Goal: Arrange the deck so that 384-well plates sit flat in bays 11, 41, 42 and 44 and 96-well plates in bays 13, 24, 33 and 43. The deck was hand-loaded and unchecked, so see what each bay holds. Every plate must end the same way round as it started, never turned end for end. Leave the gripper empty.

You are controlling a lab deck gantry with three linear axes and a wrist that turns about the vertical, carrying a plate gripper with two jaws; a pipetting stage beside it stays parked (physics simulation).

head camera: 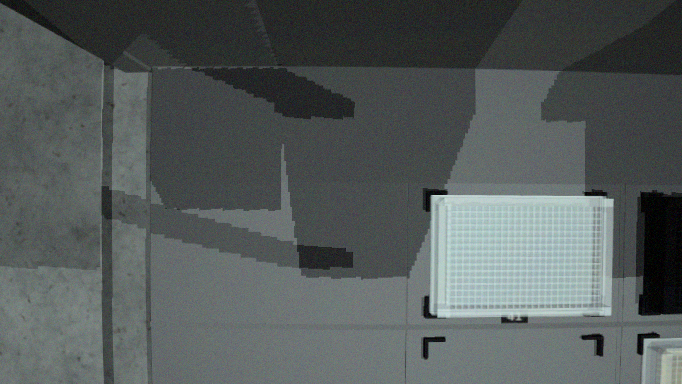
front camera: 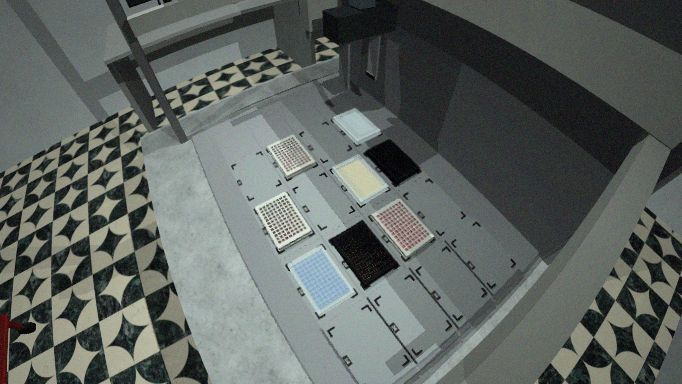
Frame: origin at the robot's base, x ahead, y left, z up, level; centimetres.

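Seen in the pictures: gripper, fingertip midpoint: (front camera: 358, 81); robot's base, link origin: (front camera: 232, 166).
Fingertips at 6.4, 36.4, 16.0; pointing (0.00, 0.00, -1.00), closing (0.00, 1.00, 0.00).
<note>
Pixels of each thing's middle, then the offset from my fingertips to it, as dx, dy, dz. "pt": a spot on its surface instead.
- Clear 384-well plate, body centre: (head camera: 521, 255) (front camera: 356, 125) +0.0, +0.0, -15.3
- bay 42, surface spot: (head camera: 662, 255) pt +10.2, +0.1, -14.8
- bay 23, surface spot: (front camera: 365, 254) pt +33.6, -21.7, -14.6
- yellow-filled 384-well plate, body centre: (front camera: 359, 178) +16.4, -10.7, -15.3
- bay 12, surface spot: (front camera: 283, 221) pt +17.2, -32.2, -14.6
- bay 21, surface spot: (front camera: 291, 156) pt +1.0, -21.6, -14.7
- bay 33, surface spot: (front camera: 403, 227) pt +33.2, -10.9, -14.7
- blue-filled 96-well plate, body centre: (front camera: 320, 278) +32.8, -32.1, -15.3
- raised pale rim, surface spot: (front camera: 200, 240) pt +9.5, -51.8, -17.0
Clear 384-well plate (front camera: 356, 126) (head camera: 521, 256) lies flat in bay 41. Black 384-well plates lie in bay 42 (front camera: 392, 161) (head camera: 662, 255) and bay 23 (front camera: 365, 254). A yellow-filled 384-well plate (front camera: 360, 179) (head camera: 672, 367) is in bay 32. White 96-well plates sit in bay 12 (front camera: 283, 221), bay 21 (front camera: 291, 156) and bay 33 (front camera: 403, 227). A blue-filled 96-well plate (front camera: 321, 280) is in bay 13. Bays 11 (front camera: 256, 175), 24 (front camera: 412, 315), 43 (front camera: 435, 207) and 44 (front camera: 484, 255) hold no plate. My gripper (front camera: 371, 82) hangs beyond bay 41, jaws apart and empty.
Bays 14, 22, 31 and 34 hold no plate. A raised pale rim (front camera: 200, 240) borders the deck's left side in the front view. An upright post (front camera: 155, 90) stands at its far left corner. Shadows cross the deck beside bay 41 in the head view.
</note>
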